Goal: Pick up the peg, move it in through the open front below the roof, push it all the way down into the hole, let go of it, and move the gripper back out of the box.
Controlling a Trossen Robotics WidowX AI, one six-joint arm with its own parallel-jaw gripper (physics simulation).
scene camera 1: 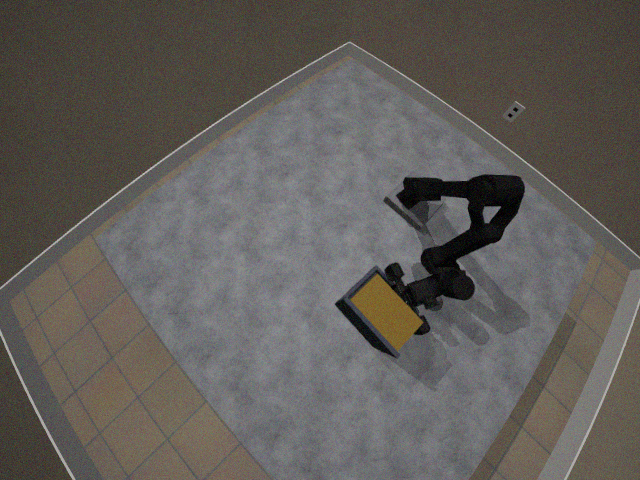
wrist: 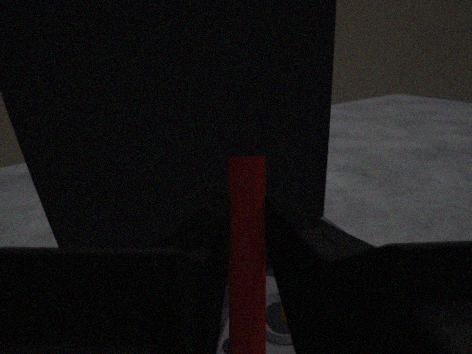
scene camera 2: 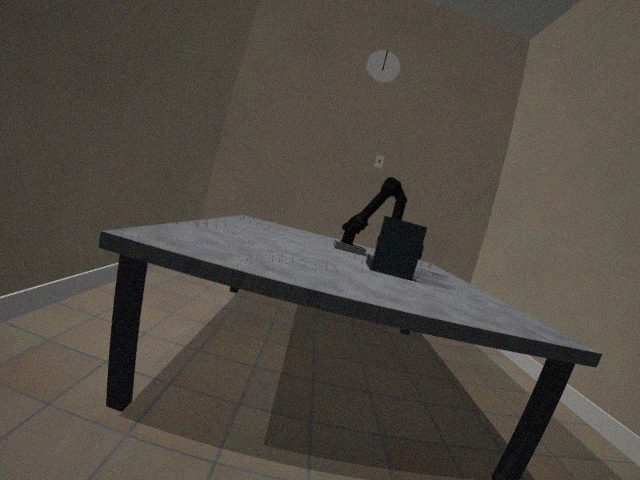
Scene:
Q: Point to a dark box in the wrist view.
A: At 126, 122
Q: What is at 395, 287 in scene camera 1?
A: The gripper.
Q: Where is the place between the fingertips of the gripper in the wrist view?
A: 246, 204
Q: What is the gripper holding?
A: A red peg.

